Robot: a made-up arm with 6 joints.
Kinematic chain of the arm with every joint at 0, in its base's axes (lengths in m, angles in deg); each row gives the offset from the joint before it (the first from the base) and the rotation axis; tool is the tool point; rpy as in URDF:
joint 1: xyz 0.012 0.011 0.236 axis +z
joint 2: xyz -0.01 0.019 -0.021 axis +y
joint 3: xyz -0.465 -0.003 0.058 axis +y
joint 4: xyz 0.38 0.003 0.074 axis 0.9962 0 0.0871
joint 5: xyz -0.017 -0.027 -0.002 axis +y
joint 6: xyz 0.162 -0.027 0.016 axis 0.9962 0 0.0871
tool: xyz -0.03 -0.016 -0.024 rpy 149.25 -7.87 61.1
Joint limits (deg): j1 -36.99..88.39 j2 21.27..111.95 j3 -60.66..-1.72 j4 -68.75..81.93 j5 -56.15..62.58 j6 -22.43..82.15
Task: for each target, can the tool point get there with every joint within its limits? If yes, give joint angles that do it. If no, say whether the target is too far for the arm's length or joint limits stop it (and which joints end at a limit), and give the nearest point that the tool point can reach.
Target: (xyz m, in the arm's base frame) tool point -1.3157 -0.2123 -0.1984
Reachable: no: too far | nearest point -0.1262 -0.0122 0.2934 | short by 1.303 m
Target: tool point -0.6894 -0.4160 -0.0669
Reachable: no: joint limits stop it (at a limit: joint 1, joint 2, joint 3, joint 5) | nearest point -0.1200 -0.0235 0.2876 | short by 0.777 m
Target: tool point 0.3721 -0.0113 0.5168
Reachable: yes | joints 0.39 69.77 -47.24 47.43 -11.28 18.57
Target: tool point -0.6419 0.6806 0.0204
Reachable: no: joint limits stop it (at a limit: joint 1, joint 2, joint 4) | nearest point -0.1025 0.4849 0.2721 | short by 0.627 m
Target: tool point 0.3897 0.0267 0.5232
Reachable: yes | joints 11.21 74.66 -52.23 -20.31 24.57 38.06
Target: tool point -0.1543 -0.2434 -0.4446
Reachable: no: joint limits stop it (at a limit: joint 1, joint 2, joint 3, joint 6) | nearest point 0.0871 -0.1170 0.1292 | short by 0.635 m
